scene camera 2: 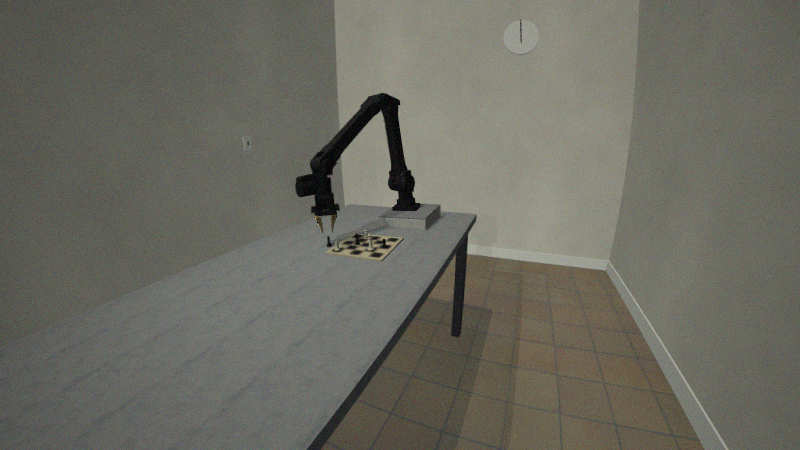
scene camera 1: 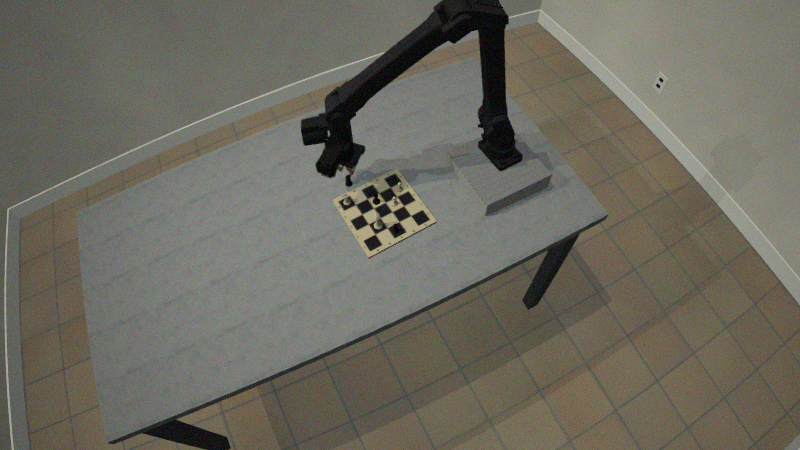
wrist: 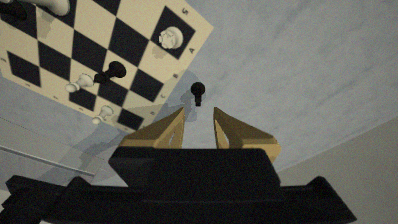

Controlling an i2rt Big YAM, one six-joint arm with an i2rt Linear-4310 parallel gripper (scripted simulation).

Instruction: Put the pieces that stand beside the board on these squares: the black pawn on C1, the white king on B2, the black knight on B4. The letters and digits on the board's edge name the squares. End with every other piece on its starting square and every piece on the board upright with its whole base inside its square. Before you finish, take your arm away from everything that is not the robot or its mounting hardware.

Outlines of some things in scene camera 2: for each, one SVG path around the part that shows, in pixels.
A chessboard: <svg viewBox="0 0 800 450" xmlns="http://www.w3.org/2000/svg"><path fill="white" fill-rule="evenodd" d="M325 254L382 262L404 238L372 235L374 250L368 251L369 242L368 238L364 238L365 234L357 233L360 244L355 245L356 233L338 244L339 251L335 251L336 246L326 251Z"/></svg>
